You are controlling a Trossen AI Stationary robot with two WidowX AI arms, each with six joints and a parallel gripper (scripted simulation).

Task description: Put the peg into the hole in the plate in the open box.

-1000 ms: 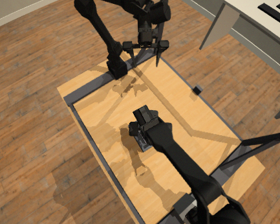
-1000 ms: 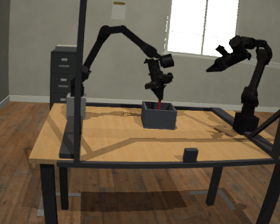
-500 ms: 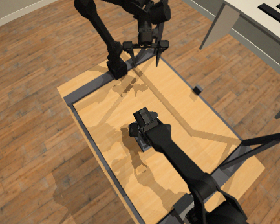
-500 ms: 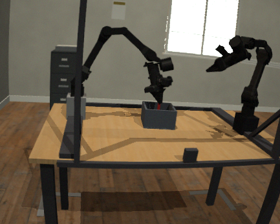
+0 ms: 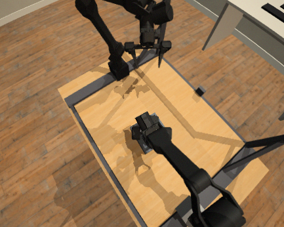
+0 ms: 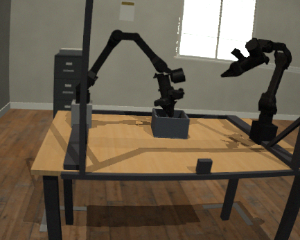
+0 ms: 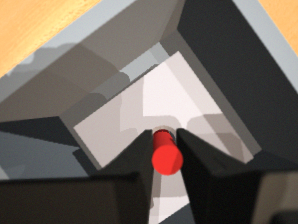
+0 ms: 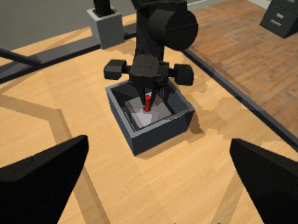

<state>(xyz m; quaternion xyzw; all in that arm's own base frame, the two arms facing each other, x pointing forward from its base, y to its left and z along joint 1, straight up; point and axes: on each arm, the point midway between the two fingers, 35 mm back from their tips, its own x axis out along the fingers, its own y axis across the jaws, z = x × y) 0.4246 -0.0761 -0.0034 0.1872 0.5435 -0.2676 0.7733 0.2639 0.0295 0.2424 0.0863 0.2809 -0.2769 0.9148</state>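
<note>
The red peg lies 50 mm below my left hand. From my left hand the other things lie so: plate: 70 mm below; grey box: 90 mm below.
</note>
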